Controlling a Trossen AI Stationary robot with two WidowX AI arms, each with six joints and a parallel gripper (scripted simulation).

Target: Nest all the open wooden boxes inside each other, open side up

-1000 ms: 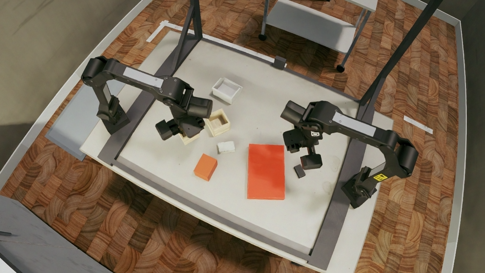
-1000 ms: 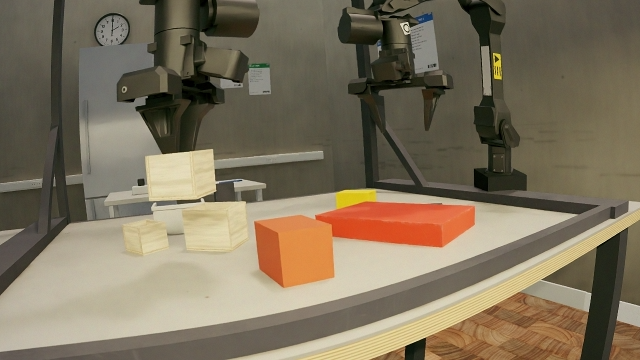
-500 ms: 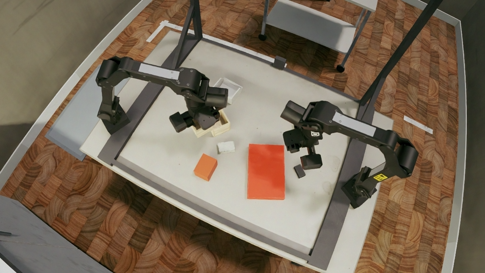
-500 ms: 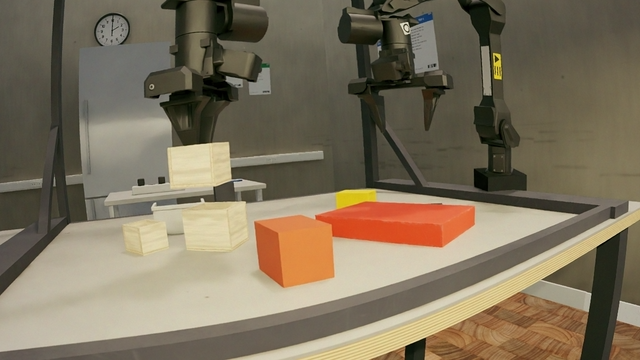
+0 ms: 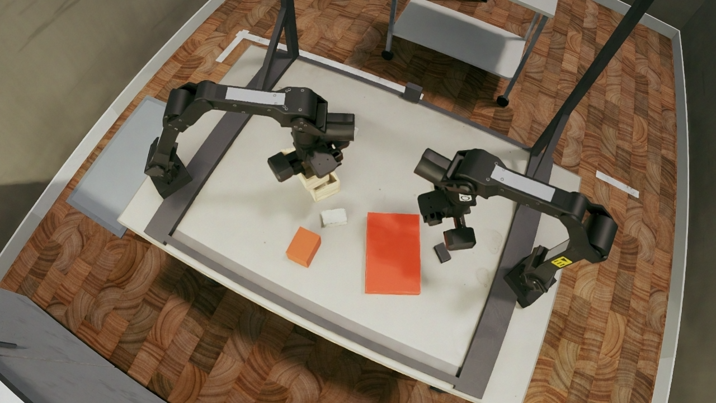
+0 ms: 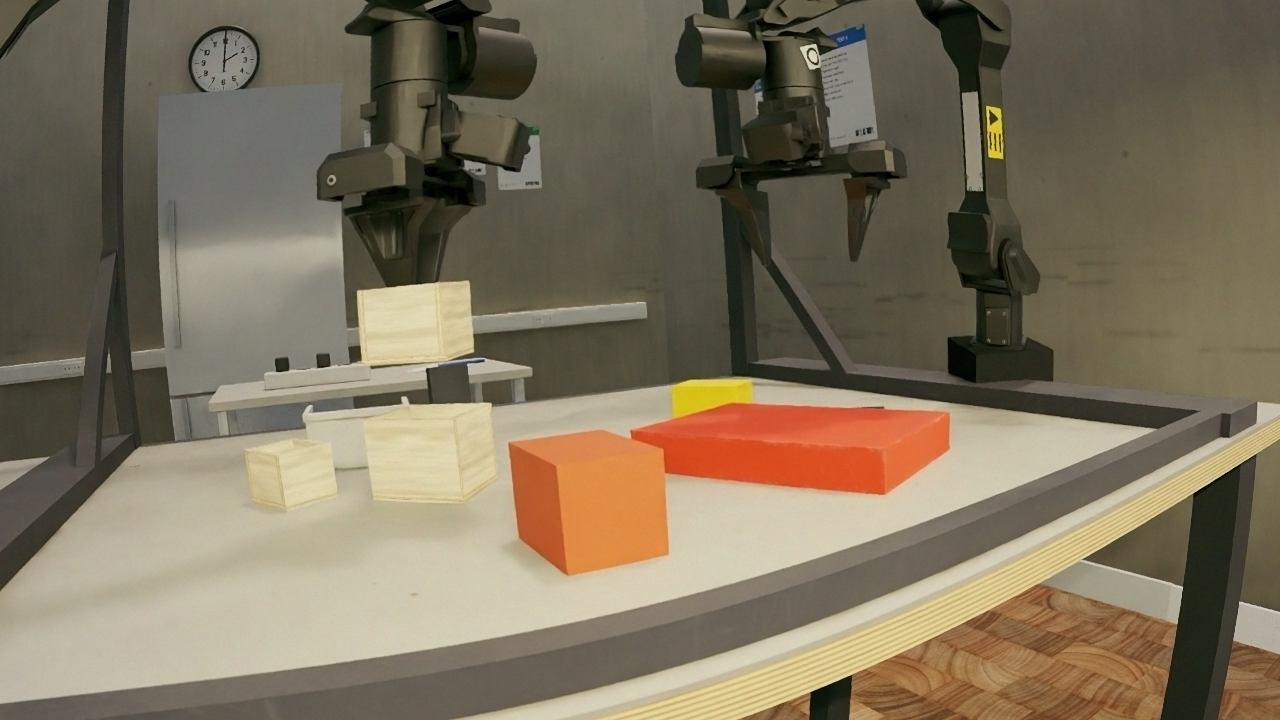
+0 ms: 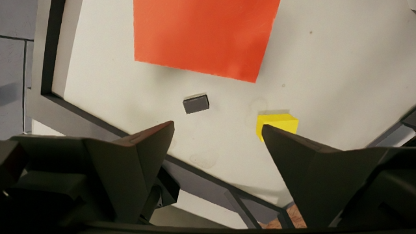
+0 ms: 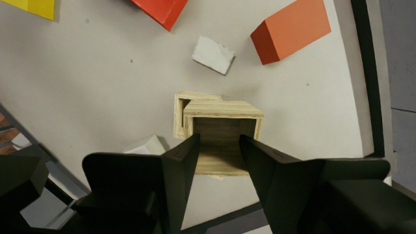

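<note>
Now: the medium wooden box 50 mm below my right hand. The rest, counted from my right hand: small wooden box (160 mm below, 100 mm to the right, 70 mm behind); then largest wooden box (150 mm below, 30 mm behind, 10 mm to the left); then orange cube (160 mm ahead, 140 mm below, 30 mm to the left).
</note>
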